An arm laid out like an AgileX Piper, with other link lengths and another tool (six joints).
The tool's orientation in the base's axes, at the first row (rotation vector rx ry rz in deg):
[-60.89, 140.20, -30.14]
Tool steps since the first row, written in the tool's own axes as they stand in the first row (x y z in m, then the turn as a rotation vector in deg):
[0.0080, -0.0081, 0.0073, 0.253, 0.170, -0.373]
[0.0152, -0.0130, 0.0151, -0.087, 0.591, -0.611]
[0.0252, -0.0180, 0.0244, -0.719, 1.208, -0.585]
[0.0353, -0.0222, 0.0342, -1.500, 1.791, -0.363]
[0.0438, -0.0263, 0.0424, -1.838, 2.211, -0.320]
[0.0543, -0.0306, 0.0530, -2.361, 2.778, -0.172]
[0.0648, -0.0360, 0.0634, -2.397, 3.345, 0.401]
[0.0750, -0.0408, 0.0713, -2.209, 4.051, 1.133]
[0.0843, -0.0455, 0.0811, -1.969, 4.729, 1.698]
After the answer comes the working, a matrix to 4 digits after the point.
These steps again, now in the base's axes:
[0.0036, -0.0124, -0.0039, -0.449, -0.018, 0.173]
[0.0060, -0.0223, -0.0097, -0.610, 0.547, 0.242]
[0.0076, -0.0346, -0.0173, -0.571, 1.410, 0.057]
[0.0088, -0.0466, -0.0257, -0.319, 2.330, -0.241]
[0.0102, -0.0570, -0.0325, -0.336, 2.844, -0.409]
[0.0117, -0.0694, -0.0416, -0.272, 3.573, -0.696]
[0.0137, -0.0826, -0.0501, -0.292, 3.862, -1.449]
[0.0143, -0.0947, -0.0566, -0.452, 4.043, -2.454]
[0.0164, -0.1063, -0.0646, -0.712, 4.197, -3.317]

The tool's axes in the first row as the columns of a matrix, in the base's axes (rounded; the answer above uses it unrounded):
[-0.6200, -0.5932, 0.5135]
[-0.7518, 0.6364, -0.1726]
[-0.2244, -0.4931, -0.8405]

